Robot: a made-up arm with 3 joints. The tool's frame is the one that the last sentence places.
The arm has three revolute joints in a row. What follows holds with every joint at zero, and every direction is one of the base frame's.
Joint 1 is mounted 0.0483 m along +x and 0.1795 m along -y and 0.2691 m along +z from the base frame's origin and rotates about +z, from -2.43 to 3.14 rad.
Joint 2 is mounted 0.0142 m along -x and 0.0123 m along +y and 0.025 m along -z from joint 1 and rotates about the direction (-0.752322, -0.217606, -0.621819), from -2.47 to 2.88 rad.
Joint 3 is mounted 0.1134 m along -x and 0.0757 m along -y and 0.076 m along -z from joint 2 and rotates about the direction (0.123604, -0.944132, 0.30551), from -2.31 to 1.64 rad.
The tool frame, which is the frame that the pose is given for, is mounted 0.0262 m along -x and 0.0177 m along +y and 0.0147 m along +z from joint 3; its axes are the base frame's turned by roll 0, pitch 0 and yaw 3.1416 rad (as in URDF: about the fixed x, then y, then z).
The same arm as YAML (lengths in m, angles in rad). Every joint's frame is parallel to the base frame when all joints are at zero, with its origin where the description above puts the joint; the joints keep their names.
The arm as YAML. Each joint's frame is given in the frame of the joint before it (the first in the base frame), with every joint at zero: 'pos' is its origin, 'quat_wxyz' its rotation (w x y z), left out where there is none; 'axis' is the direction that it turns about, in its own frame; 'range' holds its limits. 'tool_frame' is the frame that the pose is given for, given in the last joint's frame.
length_unit: m
angle_unit: rad
joints:
  - joint: joint 1
    pos: [0.0483, -0.1795, 0.2691]
    axis: [0.0, 0.0, 1.0]
    range: [-2.43, 3.14]
  - joint: joint 2
    pos: [-0.0142, 0.0123, -0.025]
    axis: [-0.752322, -0.217606, -0.621819]
    range: [-2.47, 2.88]
  - joint: joint 3
    pos: [-0.1134, -0.0757, -0.076]
    axis: [0.123604, -0.944132, 0.30551]
    range: [-2.31, 1.64]
tool_frame:
  pos: [-0.0262, 0.0177, 0.0147]
  quat_wxyz: [0.000004, 0.0, 0.0, -1.0]

